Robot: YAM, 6 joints.
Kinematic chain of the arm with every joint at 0, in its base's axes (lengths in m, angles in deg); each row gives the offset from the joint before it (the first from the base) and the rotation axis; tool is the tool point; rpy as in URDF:
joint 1: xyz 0 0 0.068 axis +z
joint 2: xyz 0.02 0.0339 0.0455 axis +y
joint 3: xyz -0.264 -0.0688 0 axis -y
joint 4: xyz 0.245 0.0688 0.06 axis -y
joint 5: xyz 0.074 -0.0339 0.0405 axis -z
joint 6: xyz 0.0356 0 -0.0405 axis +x
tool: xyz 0 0 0 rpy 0 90 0
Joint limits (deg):
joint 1: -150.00..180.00
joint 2: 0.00..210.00
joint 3: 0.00..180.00
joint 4: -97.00..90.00
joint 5: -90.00..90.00
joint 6: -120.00..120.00
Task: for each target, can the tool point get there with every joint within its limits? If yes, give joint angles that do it. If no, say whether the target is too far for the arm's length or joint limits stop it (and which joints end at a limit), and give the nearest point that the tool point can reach.
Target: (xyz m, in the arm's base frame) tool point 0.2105 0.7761 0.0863
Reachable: no: too far | nearest point 0.1690 0.6230 0.0918 | short by 0.159 m
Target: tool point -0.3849 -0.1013 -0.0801
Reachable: no: joint limits stop it (at a limit: joint 1) | nearest point -0.3849 -0.0356 -0.0801 | short by 0.066 m
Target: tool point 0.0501 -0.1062 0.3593
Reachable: yes | joints -54.91 27.47 29.42 30.64 34.37 38.80
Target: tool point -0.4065 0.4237 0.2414
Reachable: yes | joints 136.73 148.60 127.74 34.19 57.21 9.31
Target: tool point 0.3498 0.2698 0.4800
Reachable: yes | joints 33.43 112.97 121.65 9.18 -65.72 42.39
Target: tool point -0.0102 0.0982 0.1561
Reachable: yes | joints 102.42 49.91 24.35 -63.80 18.25 -23.80
